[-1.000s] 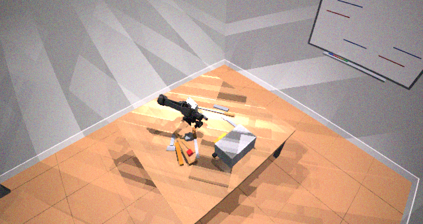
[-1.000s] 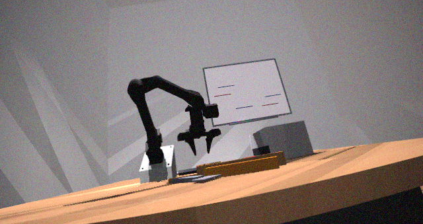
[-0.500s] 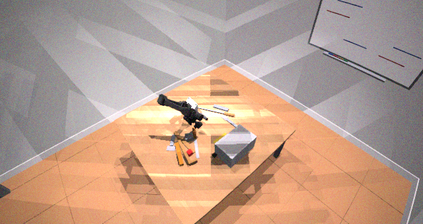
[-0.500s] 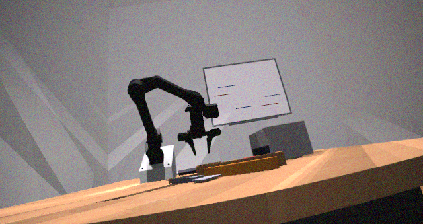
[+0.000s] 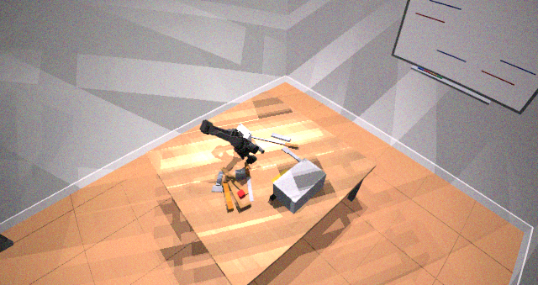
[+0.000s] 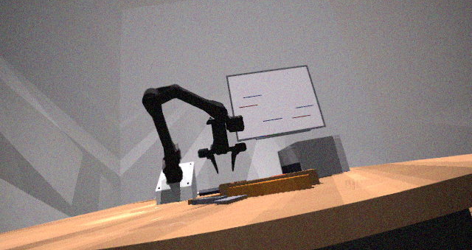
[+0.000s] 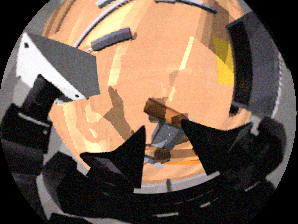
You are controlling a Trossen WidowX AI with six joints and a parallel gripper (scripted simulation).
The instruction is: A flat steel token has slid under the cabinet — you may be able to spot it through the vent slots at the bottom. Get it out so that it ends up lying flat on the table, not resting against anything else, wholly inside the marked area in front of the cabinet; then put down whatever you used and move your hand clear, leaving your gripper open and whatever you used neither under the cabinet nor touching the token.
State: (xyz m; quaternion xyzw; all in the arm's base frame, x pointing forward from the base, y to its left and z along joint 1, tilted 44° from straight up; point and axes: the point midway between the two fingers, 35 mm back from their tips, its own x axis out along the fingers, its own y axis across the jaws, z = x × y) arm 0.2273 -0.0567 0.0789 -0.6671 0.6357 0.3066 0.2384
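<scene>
My gripper tip is now 7 cm to the left of the grey block, 6 cm above it and 2 cm short of it. The rest, counted from my gripper tip: orange bar 24 cm to the right, 12 cm ahead, 6 cm below; thin wooden stick 14 cm to the right, 7 cm below, 3 cm ahead; red block 17 cm ahead, 16 cm to the right, 6 cm below.
</scene>
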